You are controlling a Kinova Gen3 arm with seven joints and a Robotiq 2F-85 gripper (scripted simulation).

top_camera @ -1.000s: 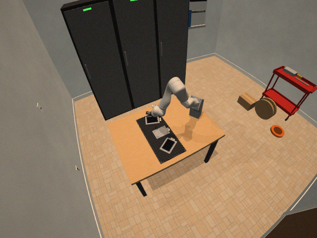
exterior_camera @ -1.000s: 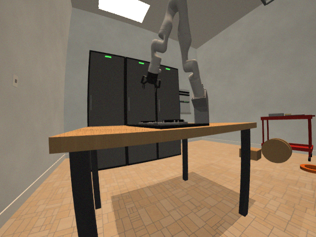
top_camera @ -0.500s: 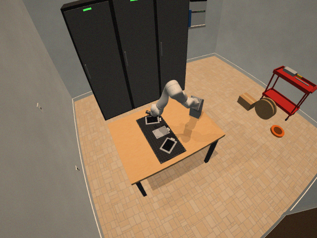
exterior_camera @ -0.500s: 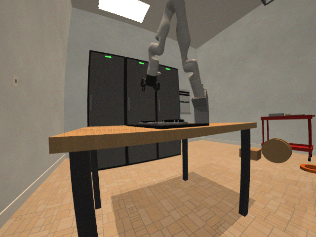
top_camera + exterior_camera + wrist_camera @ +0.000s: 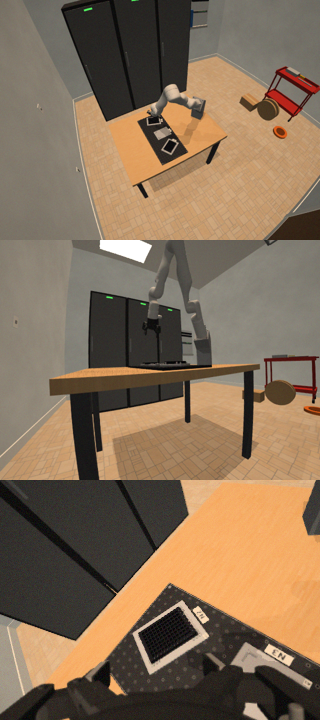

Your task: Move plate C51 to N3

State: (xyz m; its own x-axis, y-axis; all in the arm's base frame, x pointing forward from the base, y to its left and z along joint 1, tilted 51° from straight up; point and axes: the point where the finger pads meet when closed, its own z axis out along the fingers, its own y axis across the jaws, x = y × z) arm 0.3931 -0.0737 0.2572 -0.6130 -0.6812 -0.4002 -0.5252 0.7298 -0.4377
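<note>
My hand is 2 cm short of the plate nest N2, 12 cm to the left of it and 23 cm above it. Also, from my hand: landing nest N3: 8 cm behind, 6 cm to the left, 23 cm below.
</note>
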